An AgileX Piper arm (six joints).
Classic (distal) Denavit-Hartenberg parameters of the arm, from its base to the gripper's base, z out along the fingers. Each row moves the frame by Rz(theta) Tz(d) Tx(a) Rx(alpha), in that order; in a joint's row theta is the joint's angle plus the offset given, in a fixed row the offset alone. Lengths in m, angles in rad.
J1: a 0; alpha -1.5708; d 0.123; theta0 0
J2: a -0.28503; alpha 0; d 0; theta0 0.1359
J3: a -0.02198; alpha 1.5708; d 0; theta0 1.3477
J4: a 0; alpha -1.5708; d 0.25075; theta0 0
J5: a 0; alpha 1.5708; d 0; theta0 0
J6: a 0; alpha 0; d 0.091; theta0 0
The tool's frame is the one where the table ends.
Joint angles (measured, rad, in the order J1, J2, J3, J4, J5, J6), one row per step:
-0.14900 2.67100 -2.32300 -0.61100 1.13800 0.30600
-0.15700 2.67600 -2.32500 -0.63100 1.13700 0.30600
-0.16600 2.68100 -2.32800 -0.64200 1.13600 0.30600
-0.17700 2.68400 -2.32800 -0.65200 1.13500 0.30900
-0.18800 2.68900 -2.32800 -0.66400 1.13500 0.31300
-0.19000 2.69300 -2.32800 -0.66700 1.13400 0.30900
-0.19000 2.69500 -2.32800 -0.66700 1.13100 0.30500
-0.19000 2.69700 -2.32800 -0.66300 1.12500 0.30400
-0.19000 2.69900 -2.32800 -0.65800 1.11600 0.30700
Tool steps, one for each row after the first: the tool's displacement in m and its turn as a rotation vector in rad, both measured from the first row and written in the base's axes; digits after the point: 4 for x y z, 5 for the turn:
-0.0008 -0.0056 -0.0012 -0.01861 0.00508 -0.00225
-0.0017 -0.0110 -0.0026 -0.02873 0.00798 -0.00780
-0.0032 -0.0174 -0.0037 -0.03731 0.01016 -0.01801
-0.0049 -0.0239 -0.0058 -0.04732 0.01495 -0.02897
-0.0053 -0.0251 -0.0078 -0.04990 0.02088 -0.02623
-0.0051 -0.0251 -0.0089 -0.04996 0.02267 -0.02120
-0.0046 -0.0248 -0.0101 -0.04580 0.01963 -0.01798
-0.0039 -0.0243 -0.0113 -0.04014 0.01168 -0.01661

